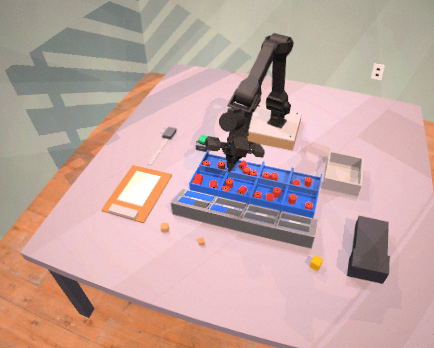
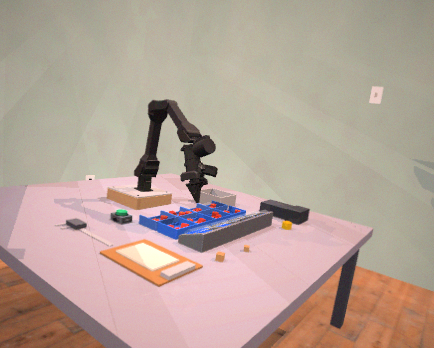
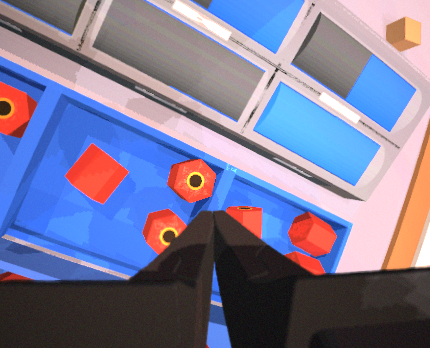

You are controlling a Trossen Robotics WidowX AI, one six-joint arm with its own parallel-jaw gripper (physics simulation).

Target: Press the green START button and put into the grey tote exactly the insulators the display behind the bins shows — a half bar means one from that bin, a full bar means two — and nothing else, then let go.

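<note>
My gripper (image 1: 230, 169) (image 2: 196, 200) (image 3: 212, 221) is shut and empty, fingertips together above the blue bins (image 1: 272, 204) (image 2: 170, 232) (image 3: 115, 112), near a divider. Red insulators lie in the bins; one (image 3: 192, 181) stands beside the divider and another (image 3: 96, 174) lies farther left in the same bin. The fingers hide part of the bins. The display (image 1: 245, 223) (image 2: 235, 234) (image 3: 180, 57) shows, at its clipboard end, a full blue bar nearer the bins and a half bar behind it; the neighbouring near window is grey. The grey tote (image 1: 342, 186) (image 2: 217, 196) shows no insulator inside. The green START button (image 1: 203, 139) (image 2: 121, 213) is beside the bins.
An orange clipboard (image 1: 140, 187) (image 2: 147, 256) lies beyond the display's end. Small wooden cubes (image 1: 165, 227) (image 2: 220, 256) (image 3: 404, 33), a yellow cube (image 1: 316, 262) (image 2: 286, 225) and a black block (image 1: 369, 249) (image 2: 285, 212) stand around the display. A dark gadget (image 1: 169, 132) (image 2: 76, 223) lies beyond the button.
</note>
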